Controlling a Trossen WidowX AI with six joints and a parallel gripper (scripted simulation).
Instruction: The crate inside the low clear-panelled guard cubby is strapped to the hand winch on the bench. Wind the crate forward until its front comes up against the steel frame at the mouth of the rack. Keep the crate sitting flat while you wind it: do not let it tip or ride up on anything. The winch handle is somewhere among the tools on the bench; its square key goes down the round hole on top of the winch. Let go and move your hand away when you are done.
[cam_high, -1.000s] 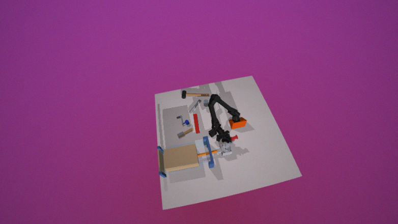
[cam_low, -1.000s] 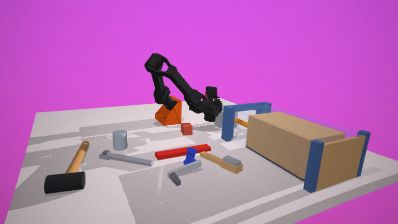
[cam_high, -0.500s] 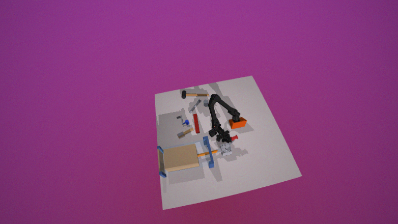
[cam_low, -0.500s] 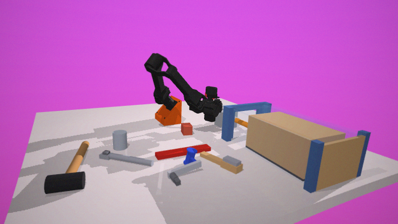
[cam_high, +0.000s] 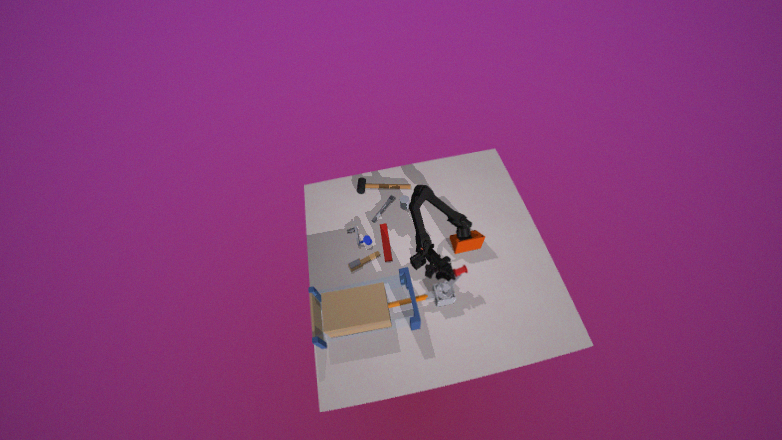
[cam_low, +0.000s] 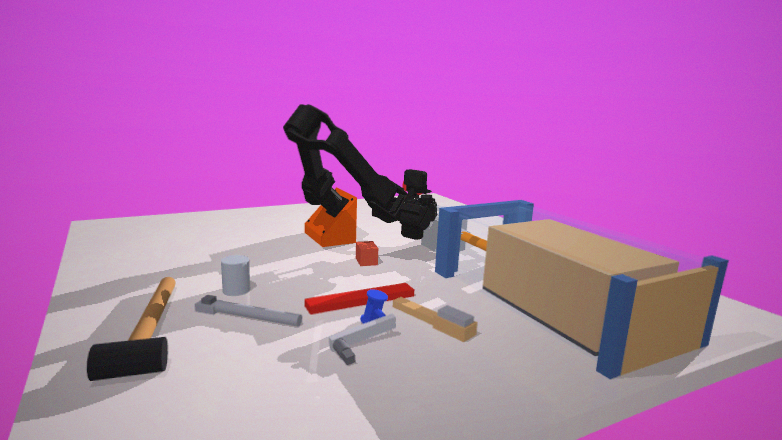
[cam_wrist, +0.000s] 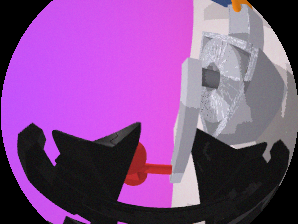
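Right now my gripper tip is 10 mm to the left of the red-knobbed crank and 10 mm above it. From my gripper tip the other things lie so: rack: 450 mm ahead, 20 mm to the left, 50 mm below; then red knob: 40 mm behind, 30 mm to the right, 20 mm above; then grey winch: 40 mm ahead, 10 mm to the left, 100 mm below.
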